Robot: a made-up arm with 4 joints.
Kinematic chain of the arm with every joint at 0, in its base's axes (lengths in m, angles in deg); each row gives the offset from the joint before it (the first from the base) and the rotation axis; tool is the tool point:
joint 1: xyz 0 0 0.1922 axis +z
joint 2: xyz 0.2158 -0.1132 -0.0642 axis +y
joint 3: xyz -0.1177 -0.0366 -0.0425 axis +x
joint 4: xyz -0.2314 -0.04 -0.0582 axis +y
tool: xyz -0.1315 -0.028 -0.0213
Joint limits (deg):
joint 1: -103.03..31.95
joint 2: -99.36..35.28
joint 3: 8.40..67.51
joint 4: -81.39..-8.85
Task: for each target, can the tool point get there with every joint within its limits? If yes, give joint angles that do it. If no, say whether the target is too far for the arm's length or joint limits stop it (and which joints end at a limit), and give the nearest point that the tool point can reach.
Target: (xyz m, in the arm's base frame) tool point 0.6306 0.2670 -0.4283
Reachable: no: too far | nearest point 0.4818 0.1487 -0.2836 | short by 0.239 m
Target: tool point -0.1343 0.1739 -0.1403
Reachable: yes | joints -83.71 -7.62 34.83 -40.44
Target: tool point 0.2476 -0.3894 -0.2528
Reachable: yes | joints -40.82 -87.37 24.54 -71.75
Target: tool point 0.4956 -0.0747 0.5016
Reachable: no: joint limits stop it (at a limit: joint 1, joint 2, joint 3) | nearest point 0.0422 0.1844 0.1966 | short by 0.605 m
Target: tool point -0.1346 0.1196 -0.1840
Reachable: yes | joints -73.39 -15.05 41.92 -39.38
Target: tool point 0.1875 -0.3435 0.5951
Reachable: no: joint limits stop it (at a limit: joint 1, joint 2, joint 3, joint 4) | nearest point -0.1132 -0.3093 0.2796 | short by 0.437 m
